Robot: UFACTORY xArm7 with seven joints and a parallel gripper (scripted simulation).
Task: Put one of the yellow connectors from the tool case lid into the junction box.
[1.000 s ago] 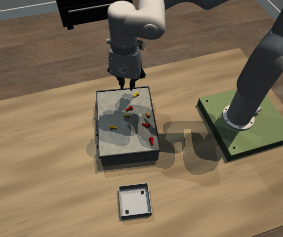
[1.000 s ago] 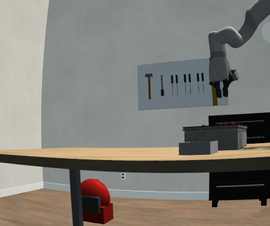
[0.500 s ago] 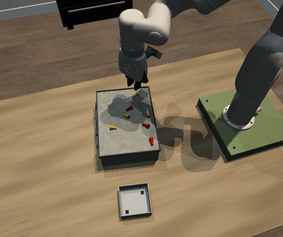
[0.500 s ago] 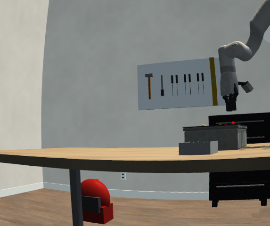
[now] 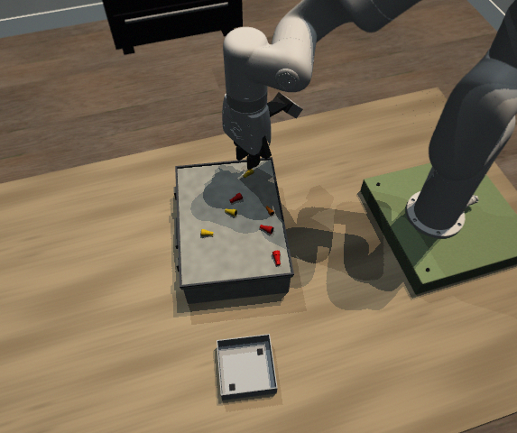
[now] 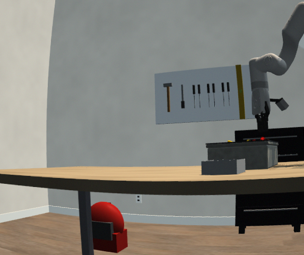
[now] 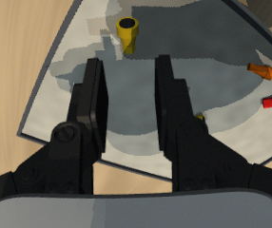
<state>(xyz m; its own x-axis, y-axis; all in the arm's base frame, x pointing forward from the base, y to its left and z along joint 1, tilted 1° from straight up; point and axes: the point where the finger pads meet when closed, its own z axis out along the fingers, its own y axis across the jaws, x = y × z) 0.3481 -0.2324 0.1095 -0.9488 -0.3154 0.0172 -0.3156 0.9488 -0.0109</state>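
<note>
Right now the steel junction box is 160 mm ahead of my hand, 370 mm to the left of it and 160 mm below it. The rest, counted from my hand: tool case (80 mm ahead, 90 mm to the left, 90 mm below); orange connector (110 mm to the left, 60 mm below).
</note>
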